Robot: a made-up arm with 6 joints.
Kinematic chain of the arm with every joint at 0, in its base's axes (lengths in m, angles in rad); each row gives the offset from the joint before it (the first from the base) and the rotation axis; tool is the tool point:
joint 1: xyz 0 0 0.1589 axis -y
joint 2: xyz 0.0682 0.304 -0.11 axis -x
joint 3: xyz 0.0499 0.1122 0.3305 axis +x
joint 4: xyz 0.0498 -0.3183 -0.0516 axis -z
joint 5: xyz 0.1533 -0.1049 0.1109 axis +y
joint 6: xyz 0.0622 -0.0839 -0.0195 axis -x
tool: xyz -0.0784 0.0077 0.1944
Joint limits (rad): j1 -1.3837..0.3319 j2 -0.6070..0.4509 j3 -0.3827..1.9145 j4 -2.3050..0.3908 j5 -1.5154..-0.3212 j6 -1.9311..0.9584
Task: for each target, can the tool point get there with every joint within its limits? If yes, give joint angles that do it. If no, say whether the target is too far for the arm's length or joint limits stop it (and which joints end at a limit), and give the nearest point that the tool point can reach.
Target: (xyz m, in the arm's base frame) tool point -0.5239 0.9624 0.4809
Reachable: no: joint limits stop it (at a limit: joint 1, joint 3, joint 4, joint 5) | nearest point -0.2834 0.6767 0.0152 | short by 0.597 m
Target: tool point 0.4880 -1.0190 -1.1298
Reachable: no: too far | nearest point 0.2292 -0.3656 -0.3295 | short by 1.065 m
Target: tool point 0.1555 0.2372 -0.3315
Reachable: yes | joints -0.9391 0.0820 1.5350 -1.0919 -0.5081 -0.7760
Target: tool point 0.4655 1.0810 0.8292
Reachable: no: joint limits stop it (at a limit: joint 2, joint 3, joint 5) | nearest point 0.3059 0.6109 0.5994 | short by 0.547 m
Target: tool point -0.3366 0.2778 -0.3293
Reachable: yes | joints -1.1881 0.3610 1.6222 -0.0196 -0.7363 -1.5905
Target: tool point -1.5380 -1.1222 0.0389
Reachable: no: too far | nearest point -0.3262 -0.2433 -0.1124 | short by 1.505 m
